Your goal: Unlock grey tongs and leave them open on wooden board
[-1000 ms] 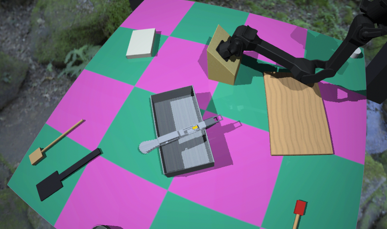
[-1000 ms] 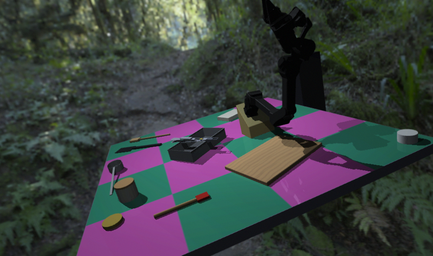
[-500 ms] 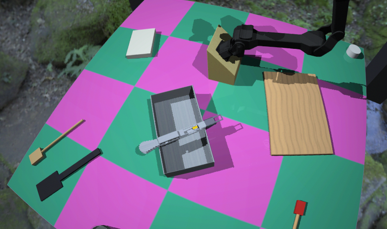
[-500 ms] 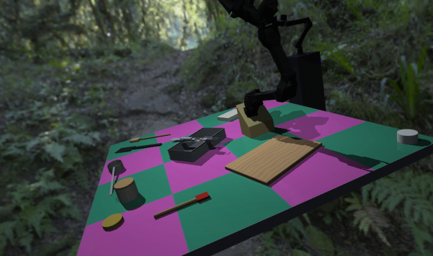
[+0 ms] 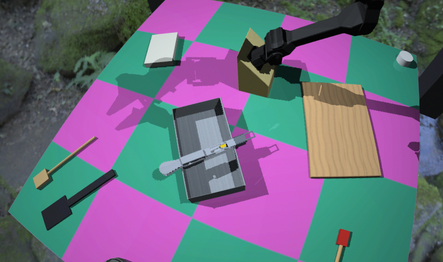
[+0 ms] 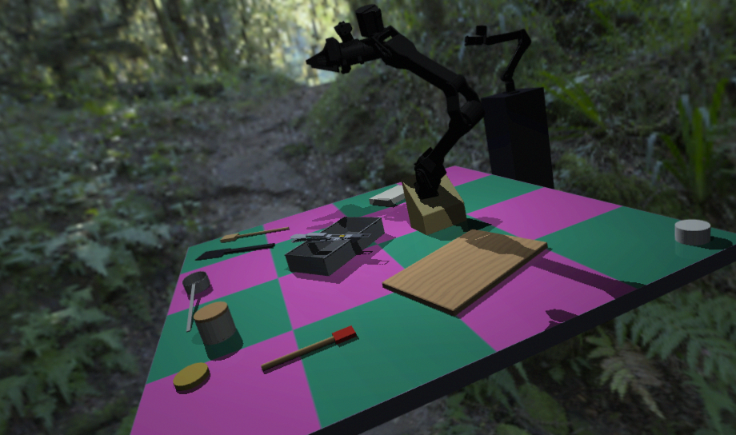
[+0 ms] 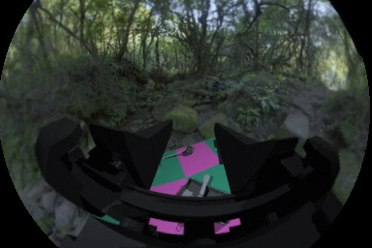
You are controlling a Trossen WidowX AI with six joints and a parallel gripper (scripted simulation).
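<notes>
Right now the roasting tin is 55 cm below my gripper tip, 8 cm to the right of it and 4 cm ahead of it. Round my gripper tip: slab: 56 cm below, 47 cm to the right, 30 cm behind; then wooden board: 57 cm below, 30 cm to the left, 21 cm behind; then red-headed tool: 57 cm below, 41 cm to the left, 19 cm ahead.
</notes>
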